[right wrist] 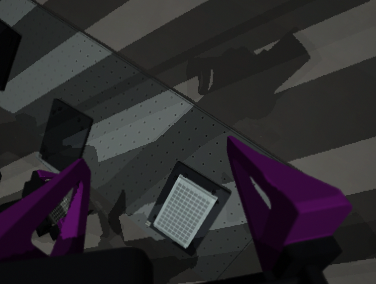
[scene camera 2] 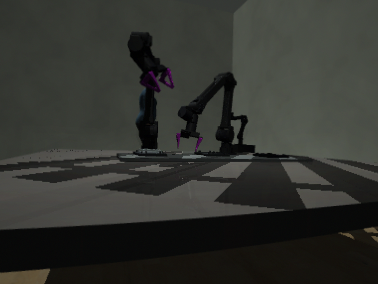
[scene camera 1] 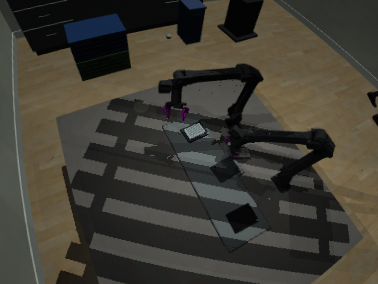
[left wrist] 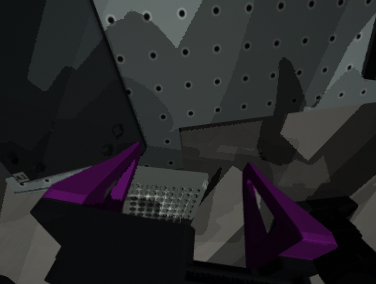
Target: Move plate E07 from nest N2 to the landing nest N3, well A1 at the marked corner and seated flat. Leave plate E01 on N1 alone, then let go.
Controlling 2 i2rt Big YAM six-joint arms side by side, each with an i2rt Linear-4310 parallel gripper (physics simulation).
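Observation:
A pale well plate, likely E07 [scene camera 1: 240, 154] [left wrist: 167, 196] [right wrist: 60, 209], lies off the board beside the dark middle nest N2 [scene camera 1: 225, 170] [right wrist: 67, 132]; its label is unreadable. My left gripper [scene camera 1: 230, 147] [scene camera 2: 187, 148] [left wrist: 193, 157] is open low over it; in the left wrist view the plate shows between the fingers, partly hidden by one. Plate E01 [scene camera 1: 194, 131] [right wrist: 185, 211] sits on nest N1 [right wrist: 221, 192]. My right gripper [scene camera 1: 176, 119] [scene camera 2: 165, 89] [right wrist: 157, 153] is open and empty, high near E01. The dark nest N3 [scene camera 1: 242, 218] is at the board's lower end, bare.
The perforated board [scene camera 1: 205, 190] [left wrist: 217, 49] [right wrist: 120, 135] carries the nests in a row. Strong striped shadows cross the table [scene camera 1: 145, 177]. The left arm's forearm passes close beside the right arm's base in scene camera 1. Blue cabinets [scene camera 1: 97, 47] stand on the floor behind.

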